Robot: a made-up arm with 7 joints.
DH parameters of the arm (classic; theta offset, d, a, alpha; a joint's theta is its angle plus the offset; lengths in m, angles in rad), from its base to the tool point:
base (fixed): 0 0 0 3.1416
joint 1: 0 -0.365 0 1.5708
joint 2: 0 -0.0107 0 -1.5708
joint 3: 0 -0.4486 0 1.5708
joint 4: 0 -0.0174 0 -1.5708
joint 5: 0 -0.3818 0 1.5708
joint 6: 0 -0.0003 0 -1.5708
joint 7: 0 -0.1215 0 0
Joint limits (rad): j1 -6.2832..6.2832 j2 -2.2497..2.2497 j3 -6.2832..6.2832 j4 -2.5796..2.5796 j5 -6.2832..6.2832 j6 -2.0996..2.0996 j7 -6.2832..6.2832
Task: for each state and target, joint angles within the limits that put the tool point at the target. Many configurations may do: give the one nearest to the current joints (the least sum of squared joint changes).
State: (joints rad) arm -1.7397 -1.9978 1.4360 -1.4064 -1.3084 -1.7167 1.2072
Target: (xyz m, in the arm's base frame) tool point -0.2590 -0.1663 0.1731
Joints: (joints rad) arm -1.6367 -1.9684 1.5782 -2.1116 -1.0487 -1.7397 1.2072
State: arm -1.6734 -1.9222 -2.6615 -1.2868 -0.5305 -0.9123 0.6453
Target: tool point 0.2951 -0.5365 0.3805
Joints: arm -1.5915 -2.2497 -2.3381 -1.4235 -0.4328 -1.1498 0.6453
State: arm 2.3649 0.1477 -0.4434 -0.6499 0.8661 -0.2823 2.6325
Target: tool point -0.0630 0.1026 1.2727
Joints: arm 2.3556 0.2305 -0.4435 -0.5034 0.8720 -0.2409 2.6325
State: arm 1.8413 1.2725 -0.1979 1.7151 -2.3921 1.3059 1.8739
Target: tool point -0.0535 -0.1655 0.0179
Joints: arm 1.9812 1.5789 0.1011 2.4249 -2.3480 1.1656 1.8739
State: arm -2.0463 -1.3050 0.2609 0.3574 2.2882 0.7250 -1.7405
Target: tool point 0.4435 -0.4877 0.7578
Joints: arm -1.9677 -1.5428 0.2726 1.2699 2.1179 0.9400 -1.7405
